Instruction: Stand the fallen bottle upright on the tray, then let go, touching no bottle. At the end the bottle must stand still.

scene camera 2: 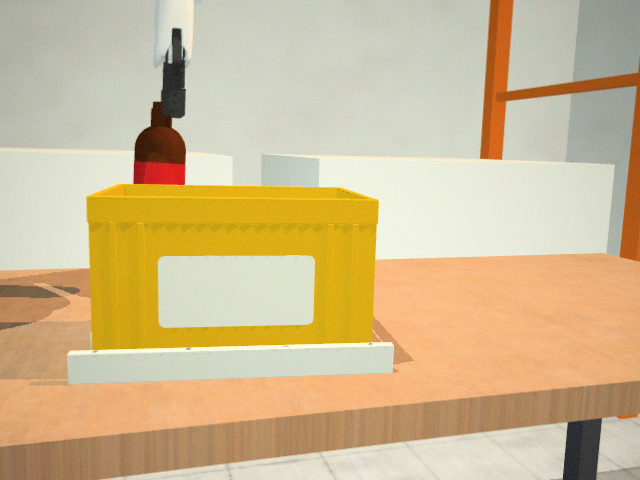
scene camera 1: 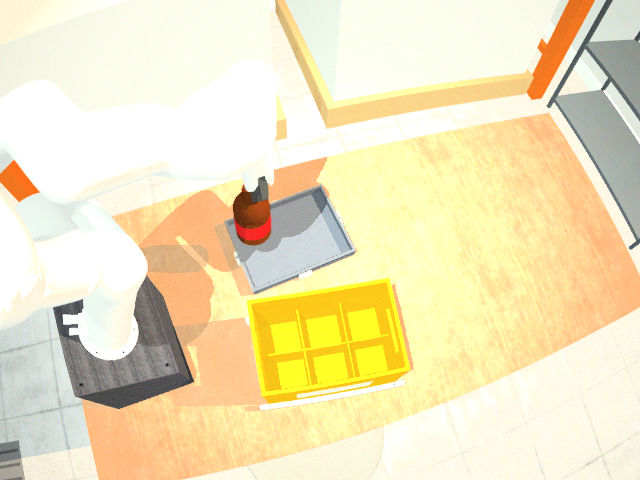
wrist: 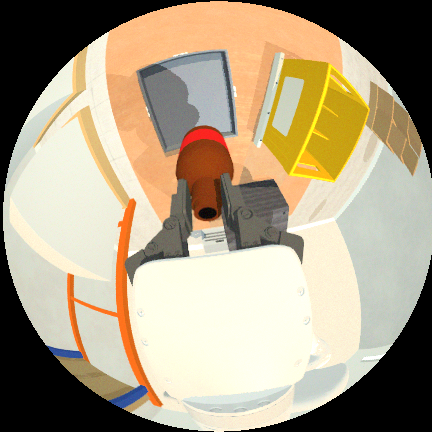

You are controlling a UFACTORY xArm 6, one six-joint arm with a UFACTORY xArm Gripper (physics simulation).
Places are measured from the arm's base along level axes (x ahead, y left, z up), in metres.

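Pixels of known places: gripper, between the fingertips: (scene camera 2: pixel 172 116) (scene camera 1: pixel 257 190) (wrist: pixel 204 186); arm's base, origin of its link: (scene camera 1: pixel 108 330).
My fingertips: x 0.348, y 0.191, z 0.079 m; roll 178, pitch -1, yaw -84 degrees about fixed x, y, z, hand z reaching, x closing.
Note:
Ahead of a thing's pixels: the offset from my fingertips to its middle. "spot": to the spot under its first point.
A brown bottle @(0.018 m back, 0.005 m right, 0.057 m down) (scene camera 1: pixel 252 214) (scene camera 2: pixel 159 147) (wrist: pixel 205 160) with a red label hangs from my gripper, neck up and looking about upright in scene camera 2. My gripper (scene camera 1: pixel 258 191) (scene camera 2: pixel 173 105) (wrist: pixel 204 186) is shut on its neck from the side, one dark finger on each side. The open mouth shows between the fingers in the wrist view. The grey tray @(spot: 0.098 m ahead, 0.026 m right, 0.259 m down) (scene camera 1: pixel 310 250) (wrist: pixel 212 82) lies flat on the table. The bottle is raised over the tray's left part in scene camera 1. In scene camera 2 the crate hides the bottle's base and the tray.
A yellow crate @(0.074 m ahead, 0.273 m right, 0.177 m down) (scene camera 1: pixel 320 299) (scene camera 2: pixel 341 289) (wrist: pixel 310 115) with several compartments stands in front of the tray. A white strip (scene camera 1: pixel 330 396) (scene camera 2: pixel 232 364) (wrist: pixel 272 100) runs along its front. The arm's dark base block (scene camera 1: pixel 149 361) (wrist: pixel 265 200) stands left of both in scene camera 1.

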